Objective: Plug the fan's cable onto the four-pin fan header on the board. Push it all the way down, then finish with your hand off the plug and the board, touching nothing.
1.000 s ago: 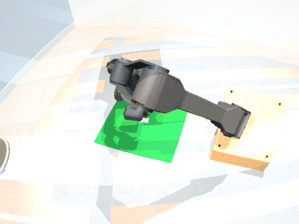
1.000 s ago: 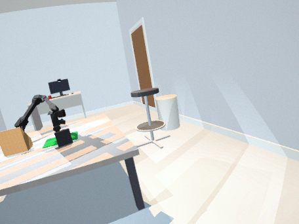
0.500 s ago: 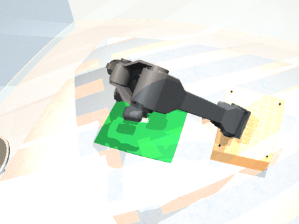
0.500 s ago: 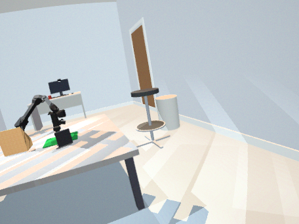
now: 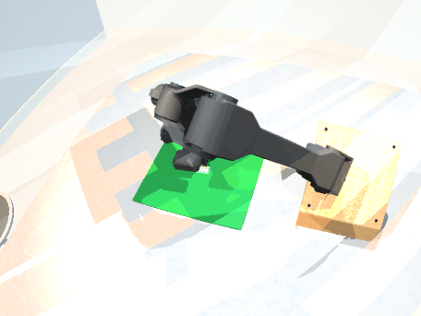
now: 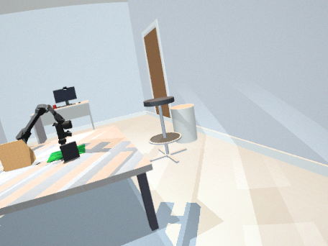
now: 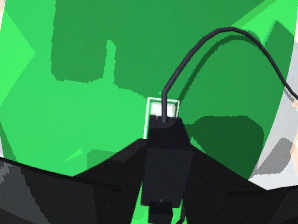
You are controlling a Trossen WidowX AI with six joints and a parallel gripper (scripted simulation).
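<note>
Now: gripper tip 3 cm to the right of the green board and 6 cm above it. From my gripper tip the other things lie so: dark fan plug (1 cm above); then fan (5 cm ahead, 14 cm to the right, 2 cm above).
</note>
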